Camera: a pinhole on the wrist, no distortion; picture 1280 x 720 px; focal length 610.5 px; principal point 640.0 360.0 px. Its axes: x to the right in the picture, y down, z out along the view. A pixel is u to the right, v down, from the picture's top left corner.
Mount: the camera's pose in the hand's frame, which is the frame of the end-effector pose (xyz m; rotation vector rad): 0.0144 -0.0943 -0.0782 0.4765 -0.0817 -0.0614
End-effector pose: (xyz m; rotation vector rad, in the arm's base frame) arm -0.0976 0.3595 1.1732 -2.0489 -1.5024 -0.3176
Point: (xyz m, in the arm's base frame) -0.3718 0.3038 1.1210
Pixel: 129.2 144.0
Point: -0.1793 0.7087 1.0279
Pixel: 968.2 685.8
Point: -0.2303 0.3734 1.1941
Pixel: 460.3 390.4
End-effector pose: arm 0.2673 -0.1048 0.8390 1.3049 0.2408 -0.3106
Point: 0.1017 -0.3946 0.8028
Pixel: 461.7 531.2
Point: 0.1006 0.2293 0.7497
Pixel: behind the camera
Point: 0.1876 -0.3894 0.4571
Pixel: 819.4 64.3
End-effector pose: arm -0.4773 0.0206 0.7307 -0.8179 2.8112 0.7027
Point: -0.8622 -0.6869 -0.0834
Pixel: outside the picture
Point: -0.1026 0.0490 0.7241
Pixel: outside the picture
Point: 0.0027 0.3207 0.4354
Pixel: 82.4 545.0
